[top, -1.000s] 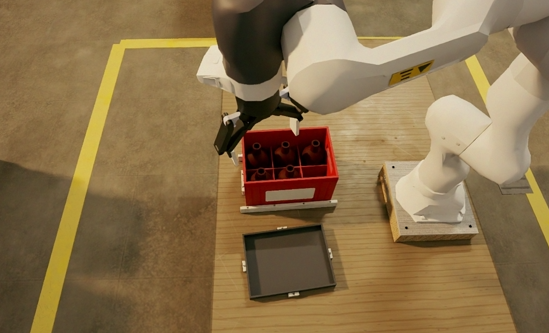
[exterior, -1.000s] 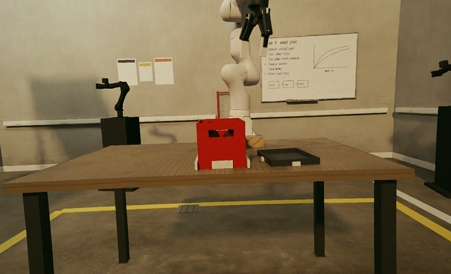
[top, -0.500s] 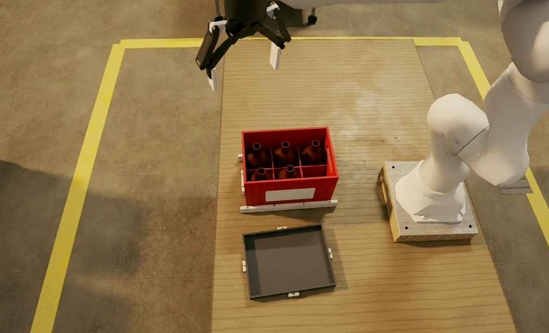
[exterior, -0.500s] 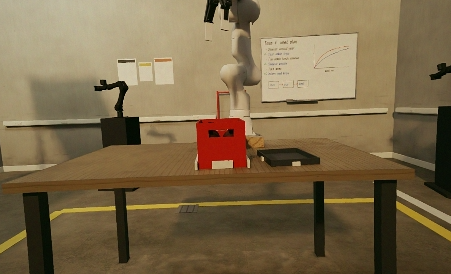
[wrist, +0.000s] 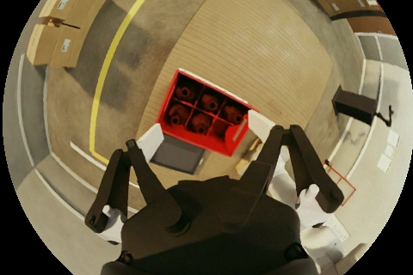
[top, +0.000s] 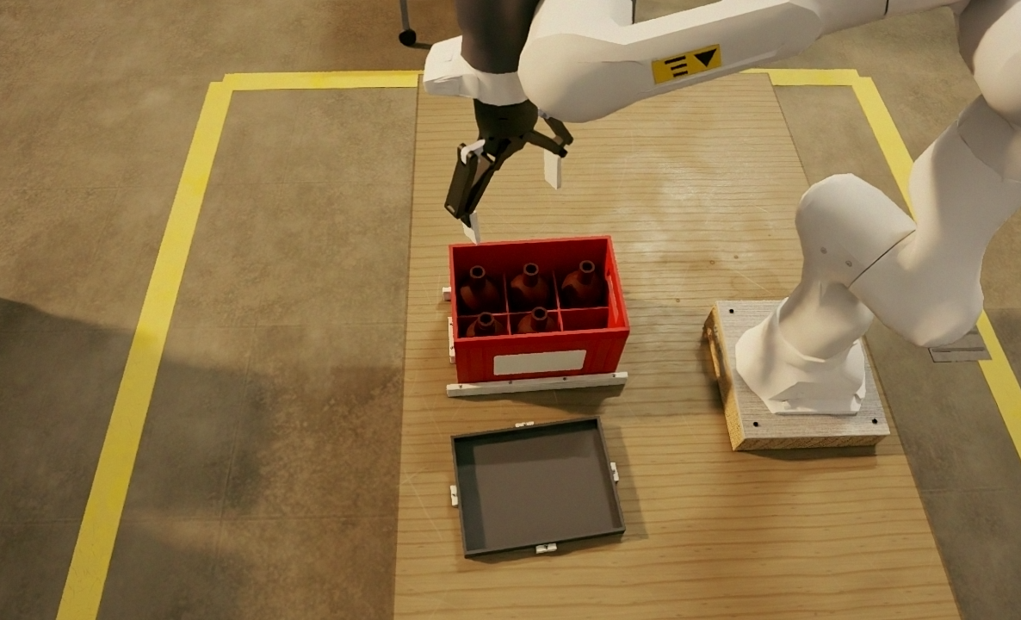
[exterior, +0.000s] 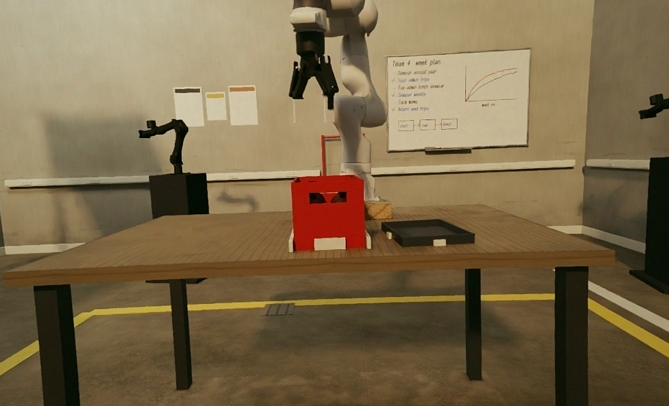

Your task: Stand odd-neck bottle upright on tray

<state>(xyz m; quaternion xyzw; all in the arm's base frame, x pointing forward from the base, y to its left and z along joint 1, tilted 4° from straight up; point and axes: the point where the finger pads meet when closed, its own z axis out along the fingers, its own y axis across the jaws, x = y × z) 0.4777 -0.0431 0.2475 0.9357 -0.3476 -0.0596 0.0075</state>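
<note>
Now: the crate 260 mm below my hand, 40 mm behind it and 20 mm to the left of it. Round my hand: glass bottle (250 mm below, 60 mm to the left, 60 mm behind); then dark tray (330 mm below, 290 mm to the left, 90 mm behind).
</note>
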